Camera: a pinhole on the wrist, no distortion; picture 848 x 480 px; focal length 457.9 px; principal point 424.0 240.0 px. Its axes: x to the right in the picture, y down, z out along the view. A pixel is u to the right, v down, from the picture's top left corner.
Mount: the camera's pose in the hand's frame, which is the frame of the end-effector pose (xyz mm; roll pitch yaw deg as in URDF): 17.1 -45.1 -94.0 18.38 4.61 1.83
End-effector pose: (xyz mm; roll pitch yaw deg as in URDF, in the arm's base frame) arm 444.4 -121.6 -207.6 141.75 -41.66 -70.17
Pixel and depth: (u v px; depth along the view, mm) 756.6 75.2 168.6
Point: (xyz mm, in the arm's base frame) 601.7 -273.7 -196.8
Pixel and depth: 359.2 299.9 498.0
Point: 402.4 -414.0 -516.4
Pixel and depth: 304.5 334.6 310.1
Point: 417.1 -264.1 -403.6
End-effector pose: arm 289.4 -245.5 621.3 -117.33 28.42 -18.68
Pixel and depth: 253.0 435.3 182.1
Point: 285.0 -127.9 618.3
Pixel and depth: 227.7 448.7 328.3
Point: 236.7 35.0 563.7
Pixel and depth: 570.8 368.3 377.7
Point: 485.4 -14.3 470.7
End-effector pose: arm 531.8 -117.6 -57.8 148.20 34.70 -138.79
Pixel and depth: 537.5 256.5 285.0
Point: 561.4 -108.4 -295.5
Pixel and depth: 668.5 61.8 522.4
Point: 634.5 -251.3 -641.3
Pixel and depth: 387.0 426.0 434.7
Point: 537.9 134.4 -337.1
